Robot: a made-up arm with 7 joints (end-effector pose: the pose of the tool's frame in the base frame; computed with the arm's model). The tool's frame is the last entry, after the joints. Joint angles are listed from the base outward.
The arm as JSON. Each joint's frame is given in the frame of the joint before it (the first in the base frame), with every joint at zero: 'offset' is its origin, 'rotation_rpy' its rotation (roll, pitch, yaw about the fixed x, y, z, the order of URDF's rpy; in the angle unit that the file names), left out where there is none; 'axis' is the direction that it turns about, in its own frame. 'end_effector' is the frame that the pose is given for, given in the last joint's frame.
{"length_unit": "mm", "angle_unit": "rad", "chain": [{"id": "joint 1", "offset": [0.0, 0.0, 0.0], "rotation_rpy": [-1.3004, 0.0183, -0.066], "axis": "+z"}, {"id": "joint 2", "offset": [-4.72, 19.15, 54.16], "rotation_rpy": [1.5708, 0.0, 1.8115], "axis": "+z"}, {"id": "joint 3", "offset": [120.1, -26.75, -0.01], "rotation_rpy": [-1.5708, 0.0, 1.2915], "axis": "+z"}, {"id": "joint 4", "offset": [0.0, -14.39, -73.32], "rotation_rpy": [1.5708, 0.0, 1.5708], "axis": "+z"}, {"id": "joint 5", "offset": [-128.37, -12.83, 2.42], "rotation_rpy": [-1.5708, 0.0, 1.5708], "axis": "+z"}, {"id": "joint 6", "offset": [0.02, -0.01, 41.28], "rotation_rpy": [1.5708, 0.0, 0.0], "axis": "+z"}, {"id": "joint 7", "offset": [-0.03, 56.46, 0.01], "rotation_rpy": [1.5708, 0.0, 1.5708], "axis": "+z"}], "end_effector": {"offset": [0.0, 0.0, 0.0]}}
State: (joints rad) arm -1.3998 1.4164 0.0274 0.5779 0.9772 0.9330 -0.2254
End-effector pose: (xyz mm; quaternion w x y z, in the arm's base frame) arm 196.4 330.0 198.5 0.5508 0.4457 0.1661 0.6858
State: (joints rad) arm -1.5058 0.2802 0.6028 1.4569 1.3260 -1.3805 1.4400
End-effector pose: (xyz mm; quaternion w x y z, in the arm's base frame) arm 396.0 29.1 -57.5 0.7684 -0.0460 -0.5914 0.2400
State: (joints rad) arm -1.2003 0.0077 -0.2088 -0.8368 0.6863 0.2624 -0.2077
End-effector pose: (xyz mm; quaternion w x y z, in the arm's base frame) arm 153.3 -18.0 113.8 0.7015 0.2051 -0.6821 -0.0243
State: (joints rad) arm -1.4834 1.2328 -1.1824 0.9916 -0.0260 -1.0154 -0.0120
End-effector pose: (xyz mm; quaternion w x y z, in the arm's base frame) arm 346.2 238.7 17.2 0.6589 0.6765 -0.2213 -0.2435
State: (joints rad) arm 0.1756 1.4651 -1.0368 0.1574 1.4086 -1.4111 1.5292
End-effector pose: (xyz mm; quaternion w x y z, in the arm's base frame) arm -50.5 266.1 -208.8 0.7717 0.1308 -0.0610 -0.6194
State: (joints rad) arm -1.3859 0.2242 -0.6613 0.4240 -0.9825 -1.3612 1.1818
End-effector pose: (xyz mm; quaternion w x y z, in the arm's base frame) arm 316.5 -62.4 34.6 0.6552 -0.6632 -0.3393 0.1260
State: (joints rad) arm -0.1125 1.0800 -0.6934 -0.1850 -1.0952 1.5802 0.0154
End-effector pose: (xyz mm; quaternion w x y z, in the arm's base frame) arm 85.0 162.2 -246.2 0.4123 0.1442 0.8754 -0.2073
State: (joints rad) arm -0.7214 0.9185 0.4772 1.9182 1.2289 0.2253 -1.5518
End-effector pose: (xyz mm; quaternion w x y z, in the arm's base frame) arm 114.1 356.7 -260.8 0.4465 -0.1792 0.8231 -0.3016
